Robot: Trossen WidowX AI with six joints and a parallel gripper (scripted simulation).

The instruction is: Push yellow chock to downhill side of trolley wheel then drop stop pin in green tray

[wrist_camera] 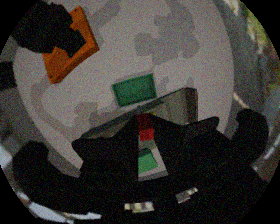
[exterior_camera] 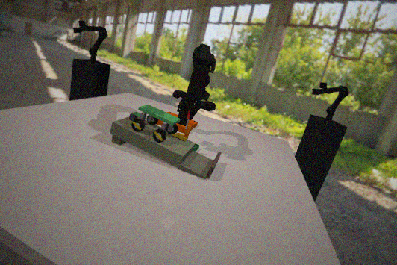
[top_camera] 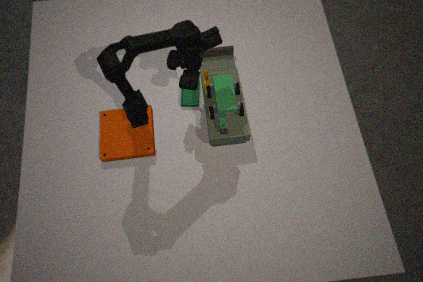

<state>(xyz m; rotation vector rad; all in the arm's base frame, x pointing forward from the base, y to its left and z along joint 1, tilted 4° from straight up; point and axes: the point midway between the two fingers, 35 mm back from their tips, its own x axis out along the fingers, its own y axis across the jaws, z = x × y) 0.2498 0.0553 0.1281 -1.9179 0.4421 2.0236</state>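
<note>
The green tray is 14 cm below my gripper tip and 2 cm behind it. The rest, counted from my gripper tip: red-headed stop pin: right at my gripper tip; then yellow chock: 5 cm below, 5 cm ahead, 1 cm to the right; then green trolley: 11 cm to the right, 9 cm ahead, 2 cm below.
</note>
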